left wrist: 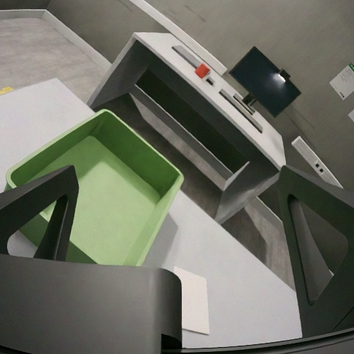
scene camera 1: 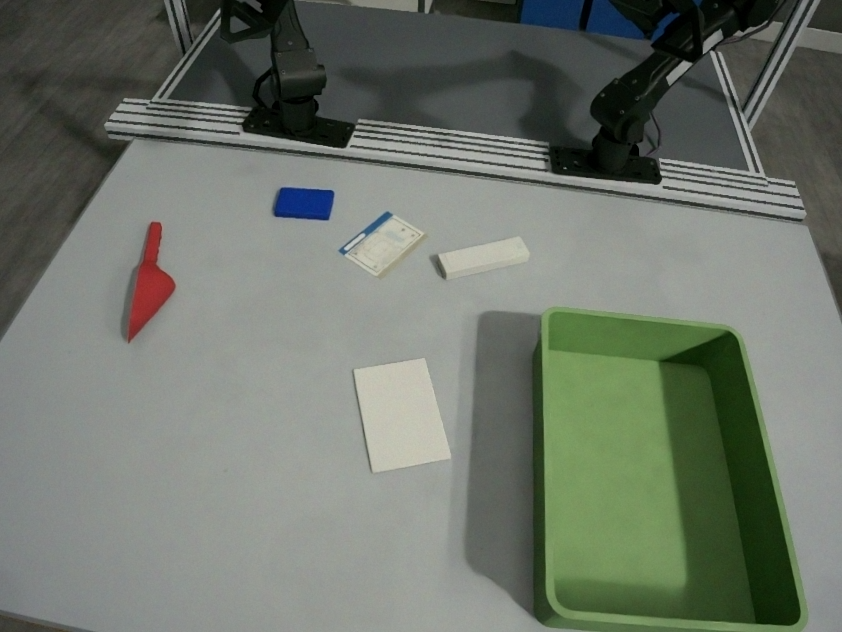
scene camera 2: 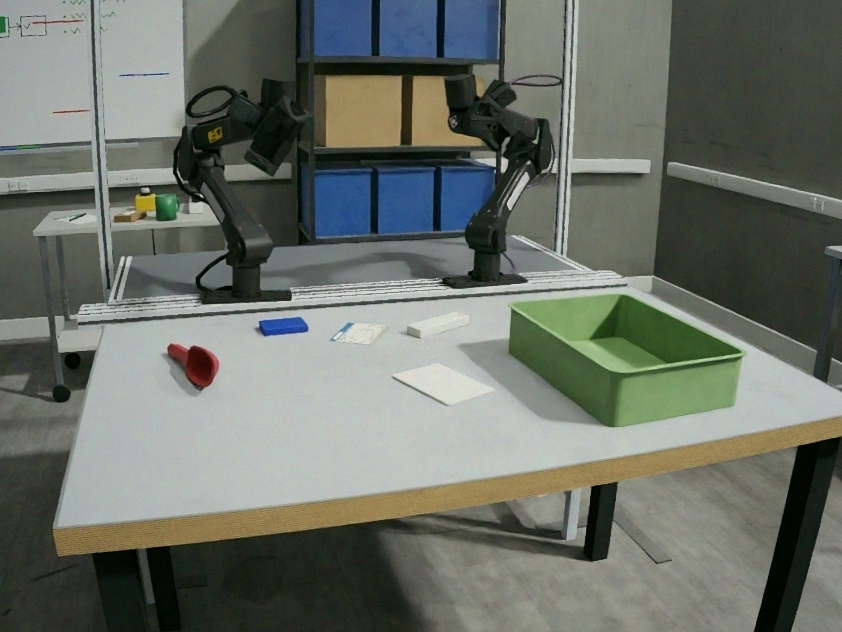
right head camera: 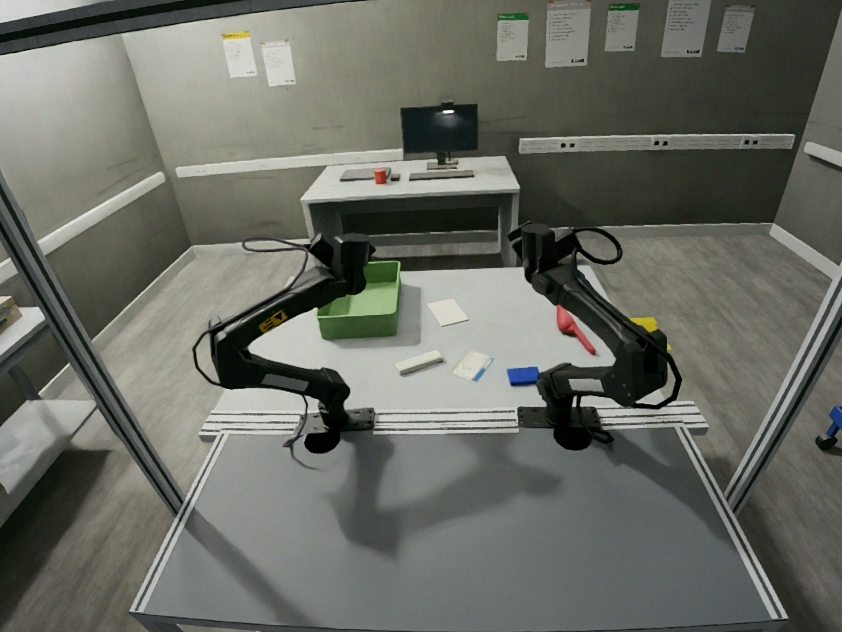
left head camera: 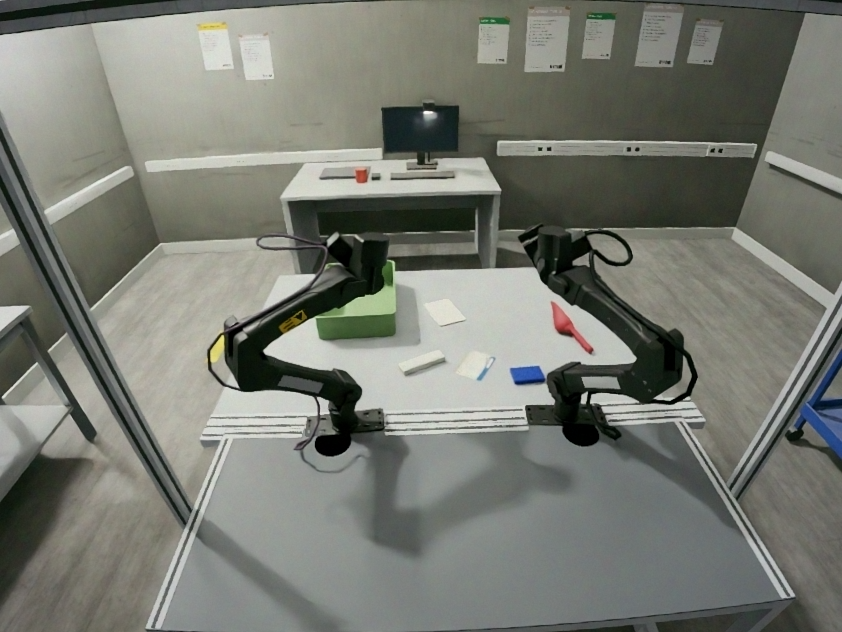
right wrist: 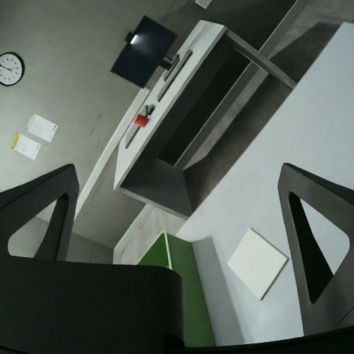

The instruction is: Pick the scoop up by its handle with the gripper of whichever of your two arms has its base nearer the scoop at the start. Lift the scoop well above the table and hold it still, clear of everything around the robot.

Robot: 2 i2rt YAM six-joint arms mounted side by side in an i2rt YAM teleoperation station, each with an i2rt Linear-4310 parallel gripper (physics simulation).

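Where they show: left gripper, fingertip midpoint: [scene camera 1: 678, 36] [scene camera 2: 520, 132]; right gripper, fingertip midpoint: [scene camera 1: 239, 10] [scene camera 2: 278, 141]; left arm's base, link origin: [scene camera 1: 604, 167] [scene camera 2: 485, 282] [right head camera: 336, 423] [left head camera: 345, 424]; right arm's base, link origin: [scene camera 1: 298, 129] [scene camera 2: 246, 298] [right head camera: 557, 419] [left head camera: 564, 416].
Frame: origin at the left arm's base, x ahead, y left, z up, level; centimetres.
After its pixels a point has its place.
A red scoop [left head camera: 562, 323] @[y -69.7, x 32.7, z 2.1 cm] [right head camera: 565, 321] @[y -69.8, x 33.2, z 2.6 cm] [scene camera 1: 150, 292] @[y -69.2, x 37.5, z 3.2 cm] [scene camera 2: 201, 366] @[y -70.8, x 32.4, z -0.6 cm] lies on the table, toward the right in the head camera views and at the left in both scene views. Its handle points toward the arm bases. My left gripper [left wrist: 177, 175] is open and empty, raised high above the table. My right gripper [right wrist: 178, 174] is open and empty, also raised high and well apart from the scoop. The scoop does not show in either wrist view. The right arm's base stands nearer the scoop than the left arm's.
A green bin [scene camera 1: 539, 476] @[y -16.4, x 59.8, z 1.8 cm] [scene camera 2: 564, 367] @[y -16.5, x 61.2, z 2.7 cm] stands on the scene views' right. A blue block [scene camera 1: 304, 203] @[y -51.8, x 14.3, z -0.4 cm] [scene camera 2: 283, 326] @[y -52.4, x 15.9, z -0.4 cm], a blue-edged card packet [scene camera 1: 384, 244] @[y -38.0, x 21.1, z -1.8 cm], a white bar [scene camera 1: 484, 257] @[y -22.3, x 24.2, z 0.1 cm] and a pale flat card [scene camera 1: 401, 414] @[y -33.2, x 51.1, z -1.4 cm] [right wrist: 257, 263] lie between bin and scoop. Frame posts stand at both sides.
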